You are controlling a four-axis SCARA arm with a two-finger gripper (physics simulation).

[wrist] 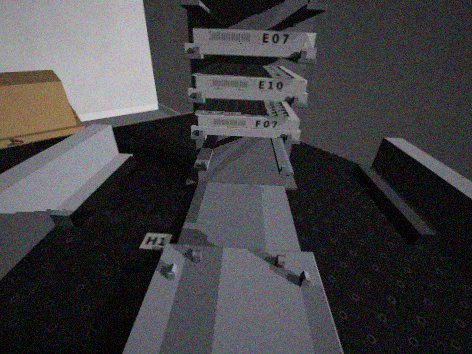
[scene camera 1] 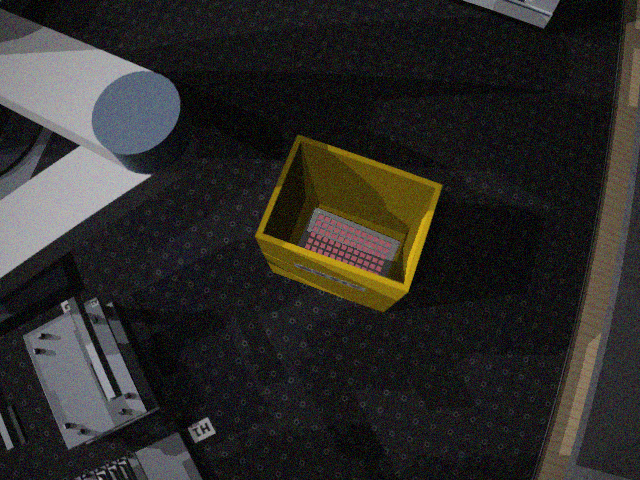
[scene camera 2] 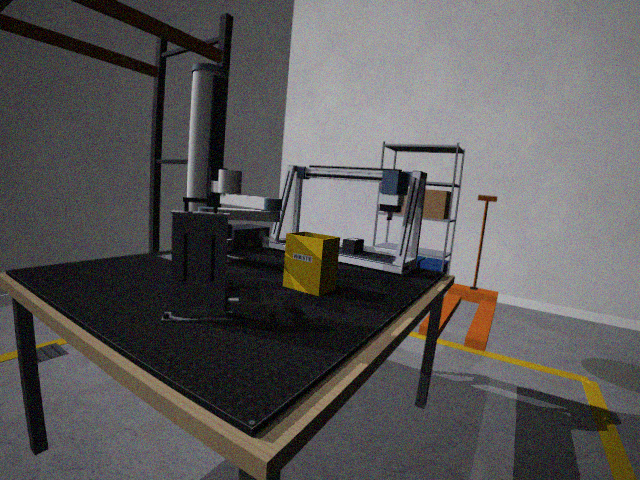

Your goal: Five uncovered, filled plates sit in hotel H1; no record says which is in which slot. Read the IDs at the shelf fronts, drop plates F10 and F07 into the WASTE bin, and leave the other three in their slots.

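Frame: origin at the arm's base, x up, y right, z ahead, level; metres.
Seen in the pictures: gripper, fingertip midpoint: (wrist: pixel 244 150) (scene camera 1: pixel 64 423).
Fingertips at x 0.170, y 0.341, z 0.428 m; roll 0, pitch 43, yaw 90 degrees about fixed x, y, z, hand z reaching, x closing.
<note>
A point is followed by its place in that frame.
Hotel H1 (scene camera 1: pixel 168 457) @[x 0.021, y 0.369, z 0.519 m] (scene camera 2: pixel 199 240) @[x 0.225, y 0.493, z 0.590 m] stands at the table's near left in scene camera 2. In the wrist view, plates E07 (wrist: pixel 250 39) @[x 0.218, y 0.386, z 0.476 m], E10 (wrist: pixel 245 82) @[x 0.192, y 0.384, z 0.477 m] and F07 (wrist: pixel 240 121) @[x 0.164, y 0.383, z 0.479 m] sit one above another, with a plateless level under F07. Slots above E07 are cut off. My gripper (scene camera 1: pixel 59 422) @[x 0.170, y 0.341, z 0.428 m] (wrist: pixel 244 150) @[x 0.170, y 0.341, z 0.428 m] is open and empty in front of the hotel, its fingers wide apart left and right; the hotel hides it in scene camera 2. The yellow WASTE bin (scene camera 1: pixel 356 170) @[x 0.185, y -0.027, z 0.637 m] (scene camera 2: pixel 310 273) @[x 0.087, y 0.086, z 0.684 m] holds a plate with pink wells (scene camera 1: pixel 351 240) @[x 0.032, y 0.011, z 0.653 m], its ID unreadable.
A grey stand with small pegs (scene camera 1: pixel 67 372) @[x 0.073, y 0.307, z 0.365 m] (wrist: pixel 265 300) @[x 0.073, y 0.341, z 0.400 m] lies below and between my fingers, before the hotel. An H1 tag (scene camera 1: pixel 201 428) @[x 0.013, y 0.316, z 0.546 m] (wrist: pixel 155 241) @[x 0.013, y 0.317, z 0.547 m] lies beside the hotel. A gantry machine (scene camera 2: pixel 416 222) @[x 0.262, y -0.606, z 0.850 m] stands at the back right of the table.
</note>
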